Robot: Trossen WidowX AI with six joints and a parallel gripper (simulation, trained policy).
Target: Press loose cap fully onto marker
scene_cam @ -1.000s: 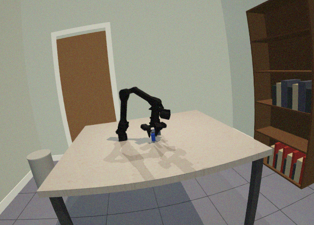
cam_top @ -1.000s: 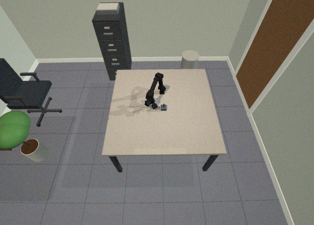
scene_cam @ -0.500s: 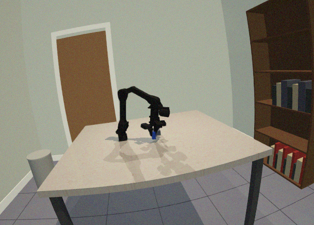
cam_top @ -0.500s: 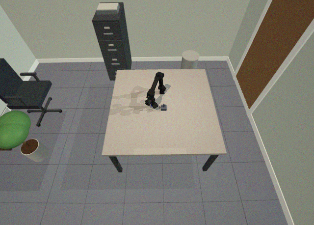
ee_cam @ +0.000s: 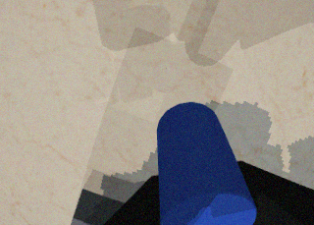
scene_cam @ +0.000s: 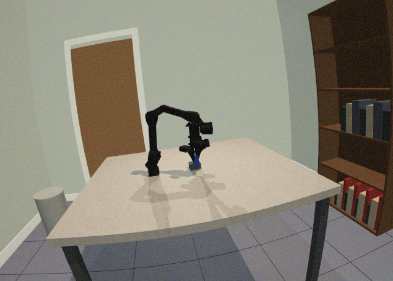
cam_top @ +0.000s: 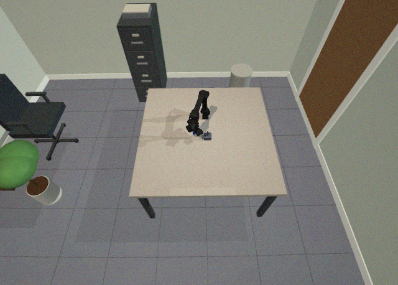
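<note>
Right now the grey holder block is 1 cm ahead of my gripper tip, 12 cm to the left of it and 6 cm below it. Round my gripper tip: blue cap (1 cm to the right, 1 cm above).
</note>
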